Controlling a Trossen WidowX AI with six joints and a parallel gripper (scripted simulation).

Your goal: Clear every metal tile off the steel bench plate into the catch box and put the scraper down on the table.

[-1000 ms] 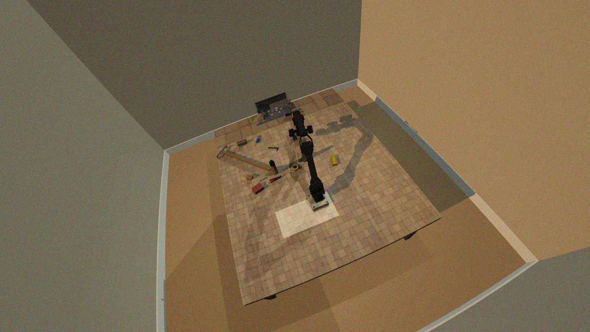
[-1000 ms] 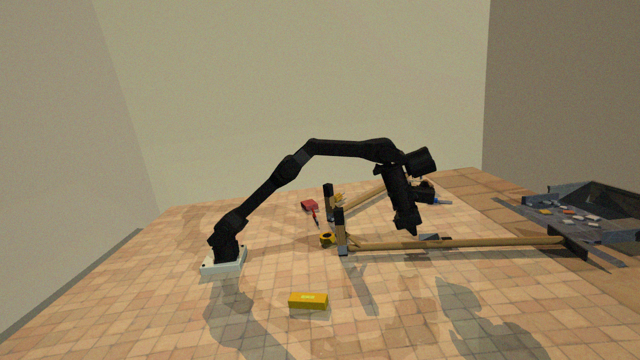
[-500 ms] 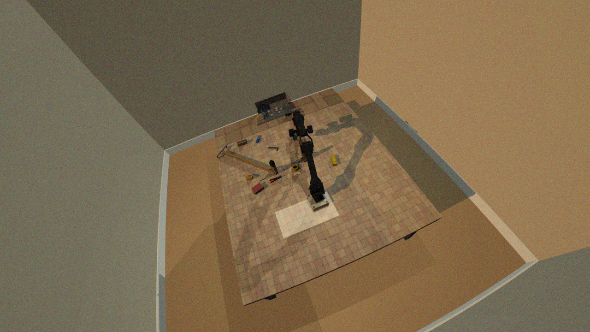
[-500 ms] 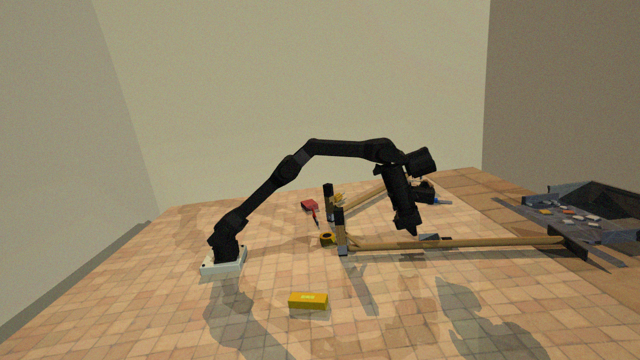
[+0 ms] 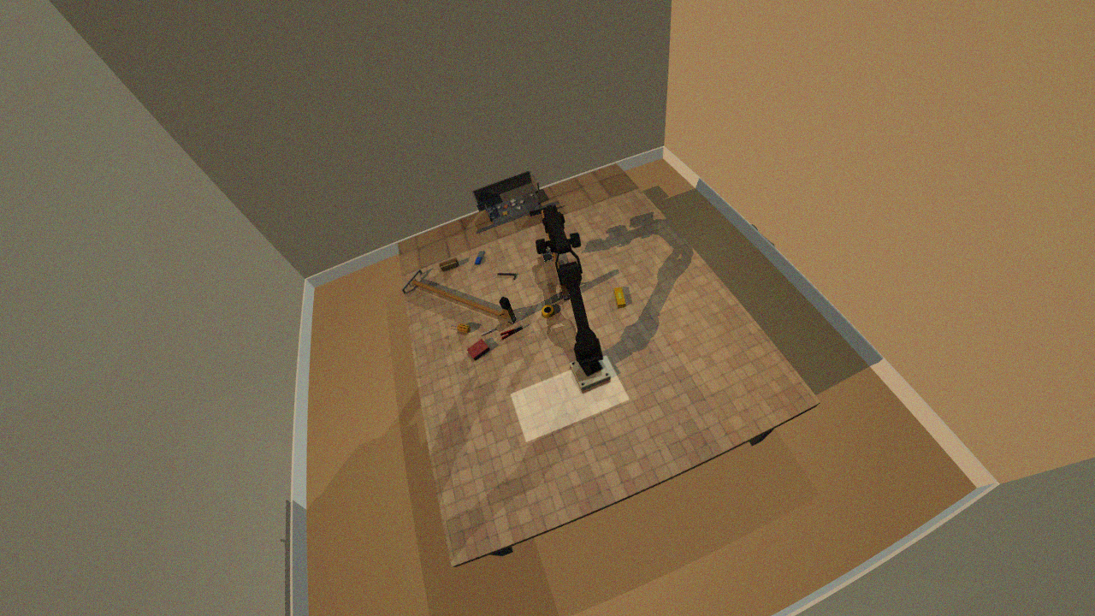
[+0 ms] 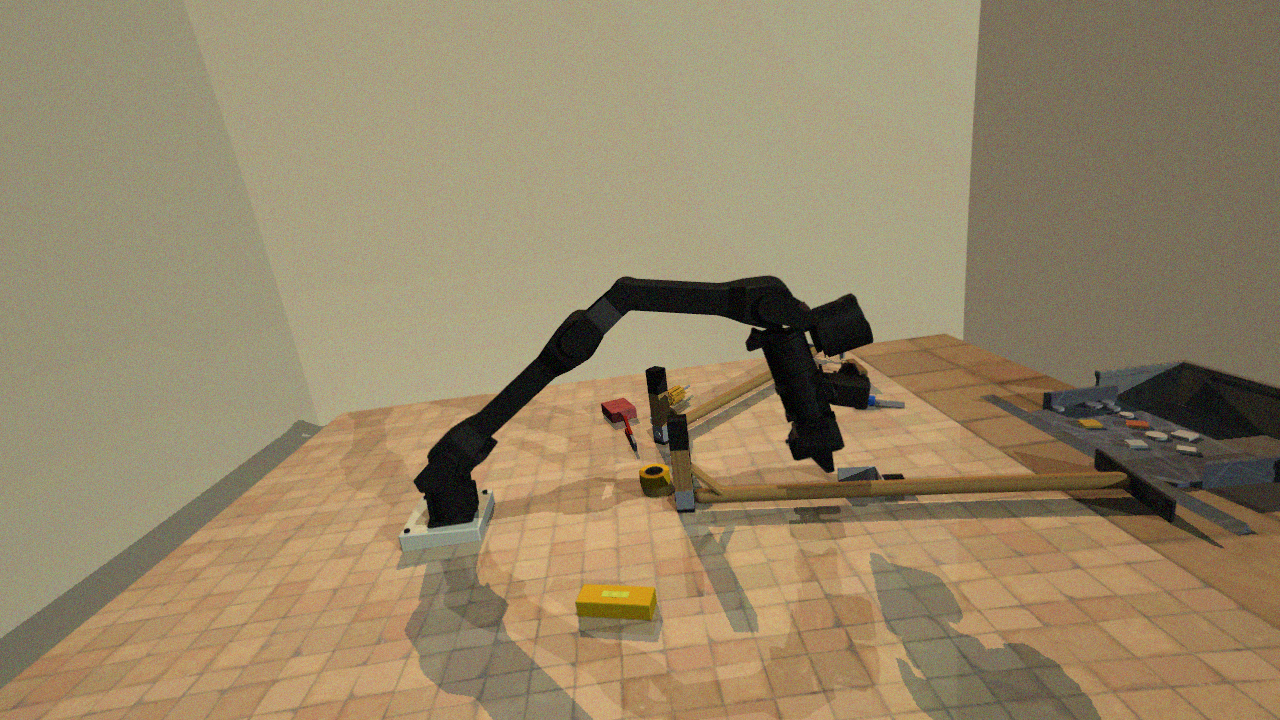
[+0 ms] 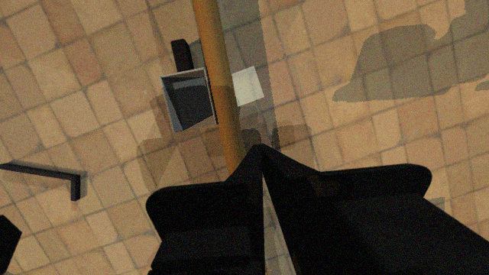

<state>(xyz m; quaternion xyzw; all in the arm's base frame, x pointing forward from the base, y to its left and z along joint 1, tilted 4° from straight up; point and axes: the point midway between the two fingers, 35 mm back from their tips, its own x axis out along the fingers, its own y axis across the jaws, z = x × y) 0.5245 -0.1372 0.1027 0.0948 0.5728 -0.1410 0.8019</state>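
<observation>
Now: the small grey box 8 cm ahead of my gripper tip, 5 cm below it and 4 cm to the left of it. From my gripper tip the other things lie so: yellow tape roll (22 cm behind, 17 cm to the left, 5 cm below); yellow block (31 cm behind, 10 cm to the right, 5 cm below); hex key (23 cm to the left, 6 cm below, 5 cm ahead).
</observation>
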